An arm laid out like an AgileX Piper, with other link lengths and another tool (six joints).
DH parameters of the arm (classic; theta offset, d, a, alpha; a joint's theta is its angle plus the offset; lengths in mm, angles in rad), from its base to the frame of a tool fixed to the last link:
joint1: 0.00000 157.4 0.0 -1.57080
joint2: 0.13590 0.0 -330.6 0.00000
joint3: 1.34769 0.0 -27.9 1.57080
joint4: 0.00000 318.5 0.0 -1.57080
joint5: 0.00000 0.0 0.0 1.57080
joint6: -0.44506 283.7 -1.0 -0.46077
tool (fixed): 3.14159 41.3 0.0 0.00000
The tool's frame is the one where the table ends.
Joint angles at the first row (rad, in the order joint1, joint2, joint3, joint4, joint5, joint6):
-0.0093, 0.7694, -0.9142, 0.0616, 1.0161, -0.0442
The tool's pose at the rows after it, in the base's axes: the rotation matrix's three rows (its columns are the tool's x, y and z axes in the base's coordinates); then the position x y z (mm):
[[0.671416, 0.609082, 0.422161], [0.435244, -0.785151, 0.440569], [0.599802, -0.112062, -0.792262]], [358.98, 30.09, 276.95]
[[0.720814, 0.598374, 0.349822], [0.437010, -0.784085, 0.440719], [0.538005, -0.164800, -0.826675]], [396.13, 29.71, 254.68]
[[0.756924, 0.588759, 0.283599], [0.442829, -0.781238, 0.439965], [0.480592, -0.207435, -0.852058]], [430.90, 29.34, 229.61]
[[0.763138, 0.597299, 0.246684], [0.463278, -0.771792, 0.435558], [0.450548, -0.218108, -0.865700]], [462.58, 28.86, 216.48]
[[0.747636, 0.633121, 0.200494], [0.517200, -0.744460, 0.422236], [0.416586, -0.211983, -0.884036]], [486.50, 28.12, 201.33]
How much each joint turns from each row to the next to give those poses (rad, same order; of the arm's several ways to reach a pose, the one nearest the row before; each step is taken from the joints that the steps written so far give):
0.0000, 0.1806, -0.0968, -0.0008, -0.0029, -0.0008
0.0000, 0.1785, -0.0890, 0.0000, -0.0012, -0.0026
0.0000, 0.1643, -0.0881, 0.0000, 0.0000, -0.0068
0.0000, 0.1242, -0.0898, 0.0000, -0.0006, -0.0232
0.0000, 0.0995, -0.0700, 0.0000, -0.0006, -0.0622

